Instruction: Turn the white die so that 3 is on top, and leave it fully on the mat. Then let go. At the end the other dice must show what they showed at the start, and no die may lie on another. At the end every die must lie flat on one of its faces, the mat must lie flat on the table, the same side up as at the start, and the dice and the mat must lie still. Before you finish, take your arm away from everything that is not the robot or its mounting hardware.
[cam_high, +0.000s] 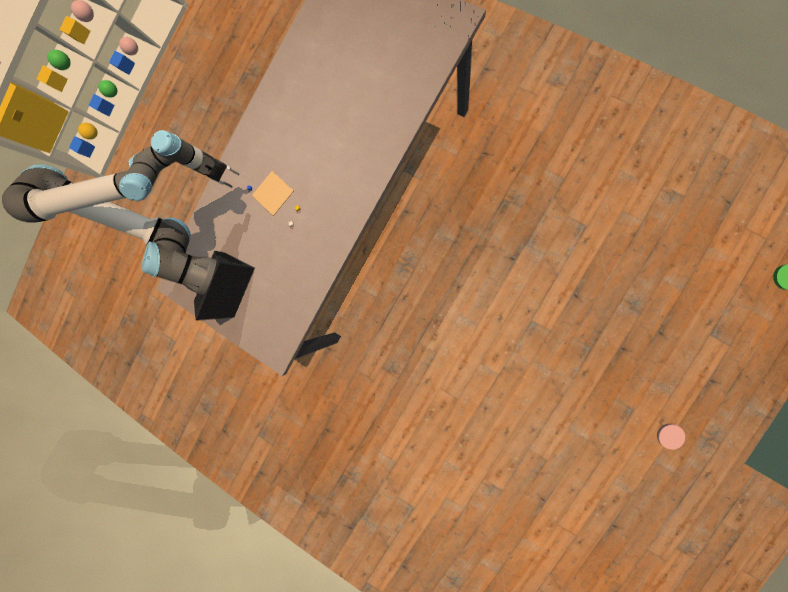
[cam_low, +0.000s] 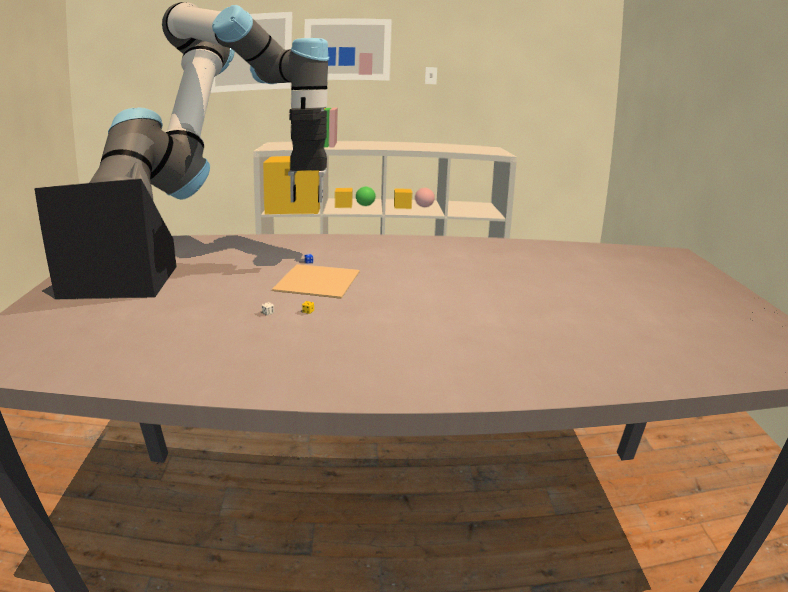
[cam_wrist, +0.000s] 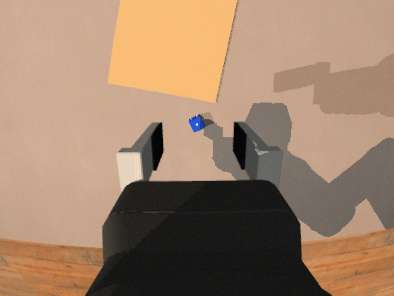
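My gripper is now 23 cm to the left of the white die, 15 cm above it and 7 cm past it. The rest, counted from my hand: yellow die 23 cm to the right, 15 cm below; mat 16 cm below, 9 cm to the right, 2 cm ahead; blue die 15 cm below, 2 cm to the left.
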